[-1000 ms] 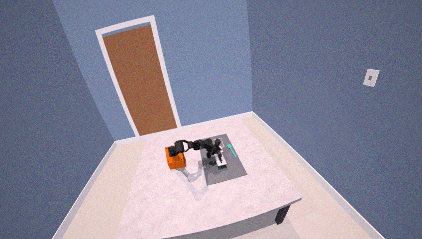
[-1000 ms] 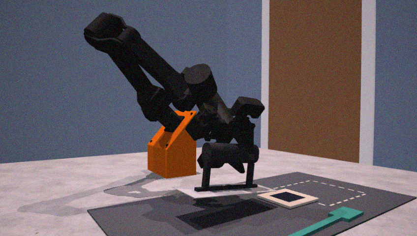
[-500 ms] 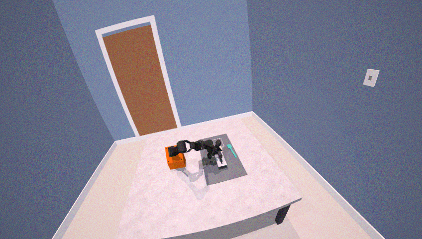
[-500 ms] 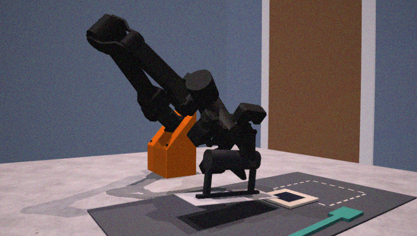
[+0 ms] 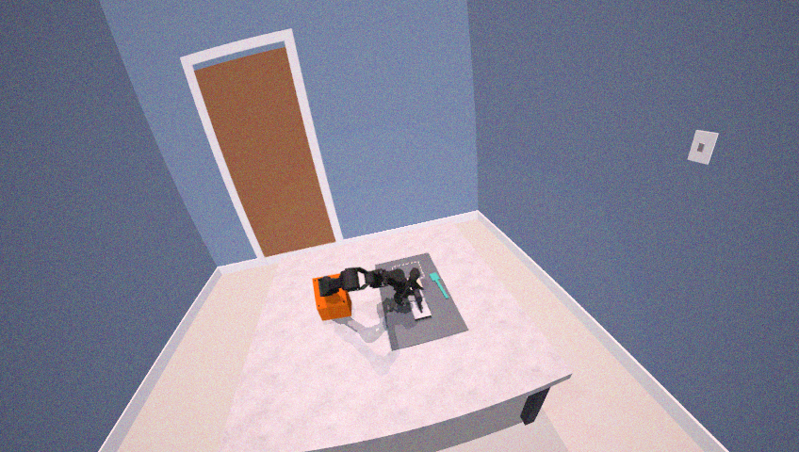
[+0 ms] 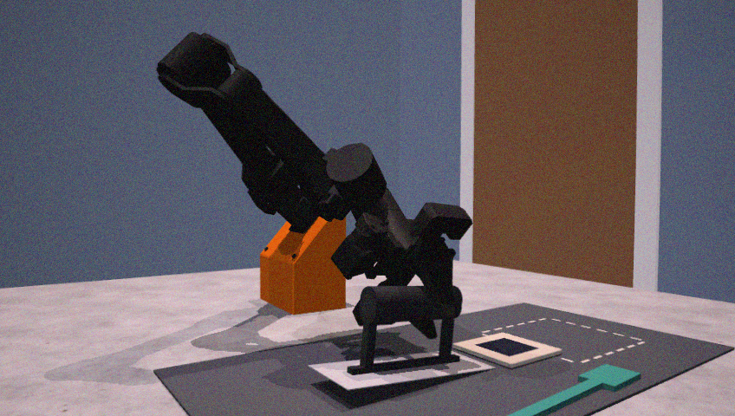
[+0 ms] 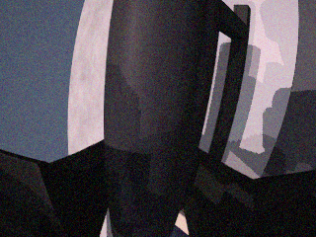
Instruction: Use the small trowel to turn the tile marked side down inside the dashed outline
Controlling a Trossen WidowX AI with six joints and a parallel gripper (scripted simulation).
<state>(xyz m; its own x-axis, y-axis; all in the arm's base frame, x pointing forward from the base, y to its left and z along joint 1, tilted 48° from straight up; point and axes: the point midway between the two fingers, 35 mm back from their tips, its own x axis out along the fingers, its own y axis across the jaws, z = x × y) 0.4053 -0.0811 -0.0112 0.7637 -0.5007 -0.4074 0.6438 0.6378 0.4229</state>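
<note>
Now: the dark mat 3 cm behind my gripper tip, 7 cm to the left of it and 7 cm below it. From my gripper tip the other things lie so: tile (3 cm behind, 13 cm to the left, 5 cm below); teal t-shaped tool (11 cm ahead, 10 cm to the left, 5 cm below).
</note>
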